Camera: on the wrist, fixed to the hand. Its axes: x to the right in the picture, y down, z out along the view.
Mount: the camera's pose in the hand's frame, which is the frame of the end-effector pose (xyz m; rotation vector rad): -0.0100 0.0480 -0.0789 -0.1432 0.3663 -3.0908
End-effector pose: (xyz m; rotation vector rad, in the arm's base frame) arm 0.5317 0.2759 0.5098 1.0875 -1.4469 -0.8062
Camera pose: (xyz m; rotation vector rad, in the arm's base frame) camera 0.5999 0.3088 0.5636 -1.7171 -1.4456 1.4309
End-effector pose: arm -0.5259 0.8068 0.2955 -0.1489 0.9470 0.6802
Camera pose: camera -0.6136 0.8079 0.2649 -1.3989 0.0516 -2.1767
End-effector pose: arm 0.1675 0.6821 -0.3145 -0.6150 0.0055 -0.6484
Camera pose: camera 0.1714 0.6757 -0.4071 0.0292 0.4602 2.4614
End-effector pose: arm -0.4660 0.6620 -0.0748 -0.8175 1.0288 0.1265
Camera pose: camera -0.5493 0.6468 -0.1130 1.6349 0.8777 2.5223
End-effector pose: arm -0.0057 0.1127 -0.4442 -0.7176 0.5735 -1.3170
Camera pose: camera -0.0341 0.1159 -0.5326 0.5092 0.4752 1.6608
